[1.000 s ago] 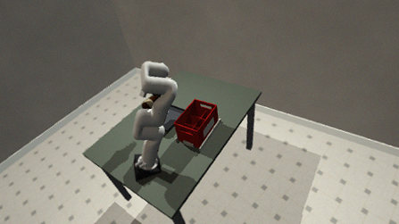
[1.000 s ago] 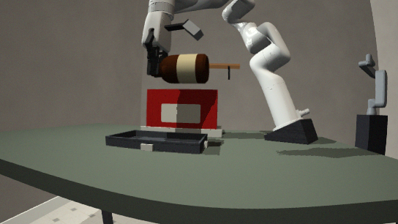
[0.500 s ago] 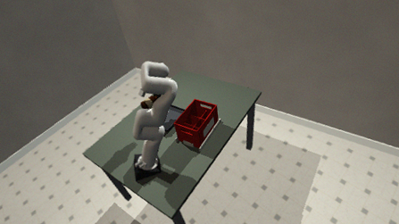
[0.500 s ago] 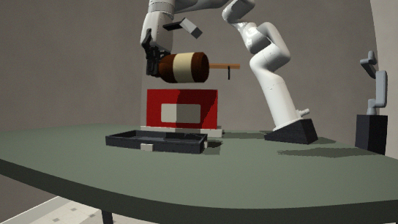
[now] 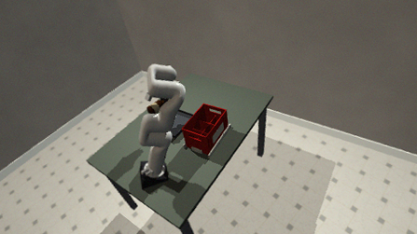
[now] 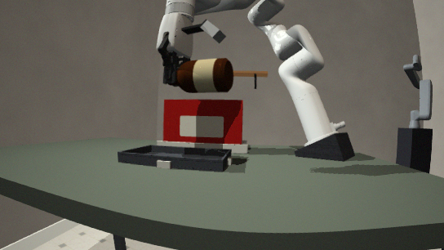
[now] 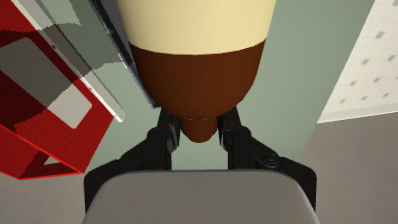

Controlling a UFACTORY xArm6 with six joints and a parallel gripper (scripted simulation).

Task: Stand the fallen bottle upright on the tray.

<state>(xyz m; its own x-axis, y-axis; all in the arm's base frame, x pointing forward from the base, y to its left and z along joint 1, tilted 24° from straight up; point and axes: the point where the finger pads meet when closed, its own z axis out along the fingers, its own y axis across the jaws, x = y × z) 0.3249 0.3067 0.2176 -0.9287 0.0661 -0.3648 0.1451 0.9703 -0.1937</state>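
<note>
My gripper is now 5 cm past the brown bottle and 1 cm to the right of it. Round my hand: dark tray 5 cm to the right, 19 cm below; then crate 1 cm ahead, 35 cm to the right, 12 cm below.
</note>
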